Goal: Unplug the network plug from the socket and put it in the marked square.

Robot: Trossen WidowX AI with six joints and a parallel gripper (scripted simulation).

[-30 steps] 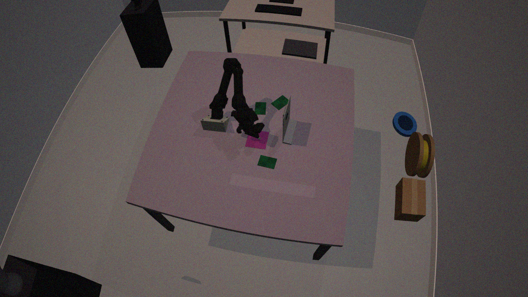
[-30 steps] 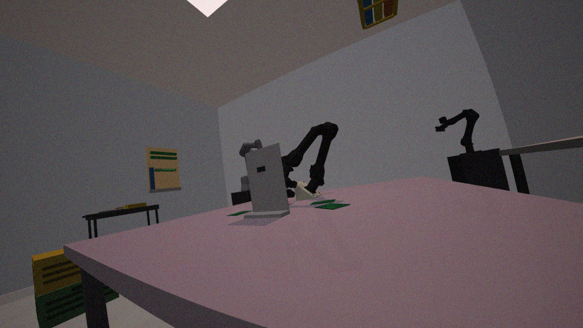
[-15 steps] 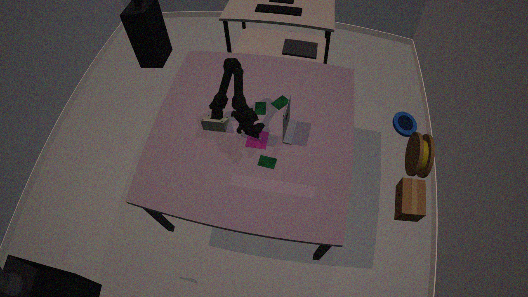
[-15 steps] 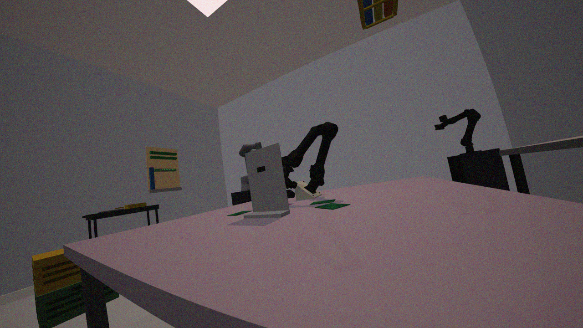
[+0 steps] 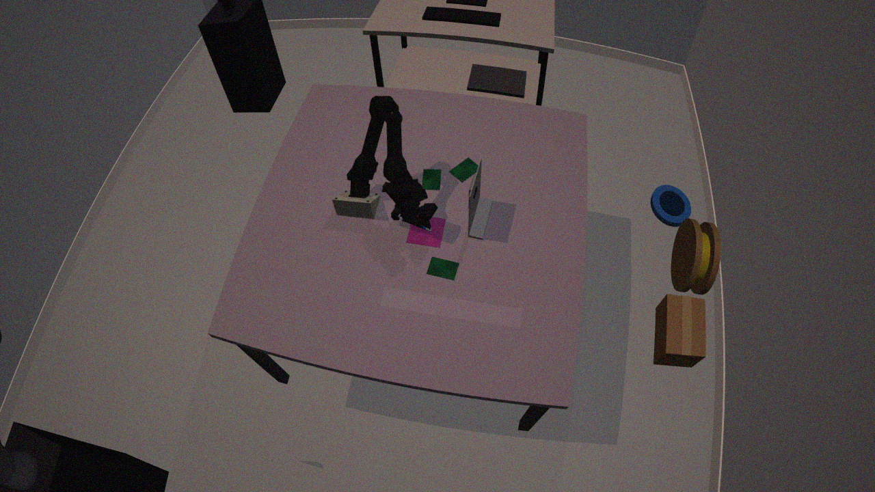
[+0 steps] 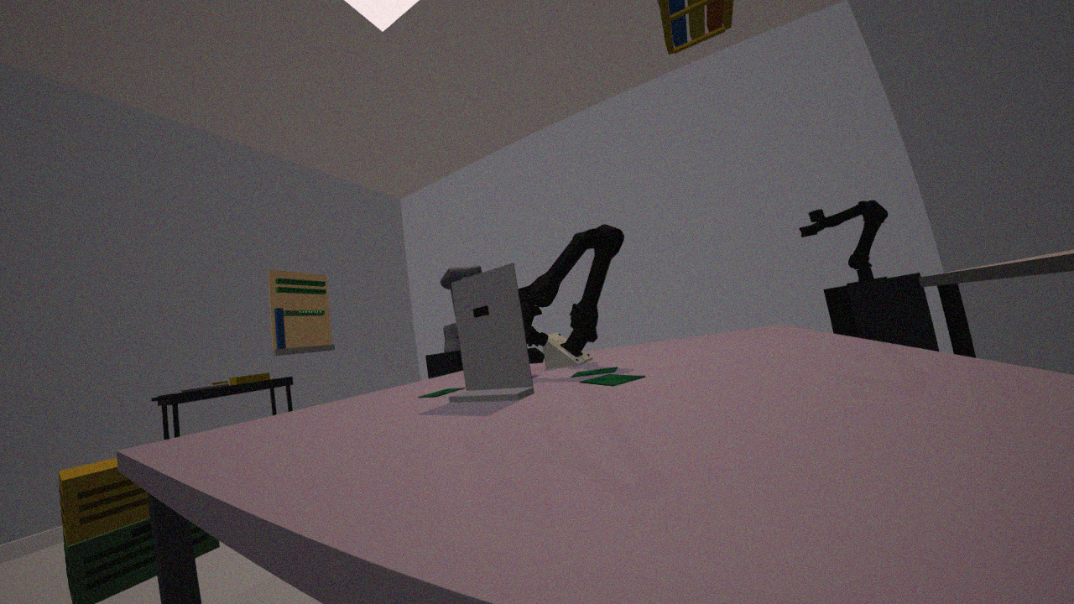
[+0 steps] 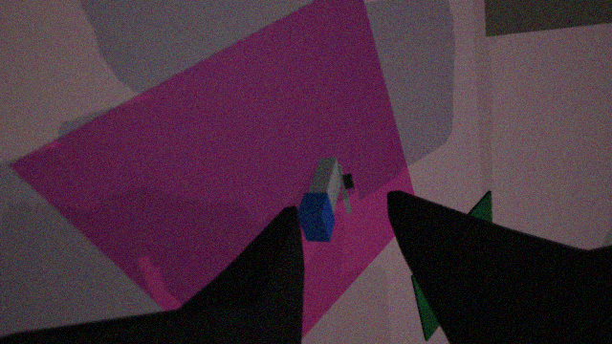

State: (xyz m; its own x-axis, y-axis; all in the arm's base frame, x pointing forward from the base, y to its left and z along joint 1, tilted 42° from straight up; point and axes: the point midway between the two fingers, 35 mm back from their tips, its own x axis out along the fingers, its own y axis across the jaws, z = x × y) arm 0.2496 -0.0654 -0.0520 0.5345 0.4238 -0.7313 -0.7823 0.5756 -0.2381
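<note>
Right now the network plug is 10 mm below my gripper tip. Also, from my gripper tip: panel (160 mm ahead, 90 mm above, 70 mm to the left); magenta marked square (20 mm below).
</note>
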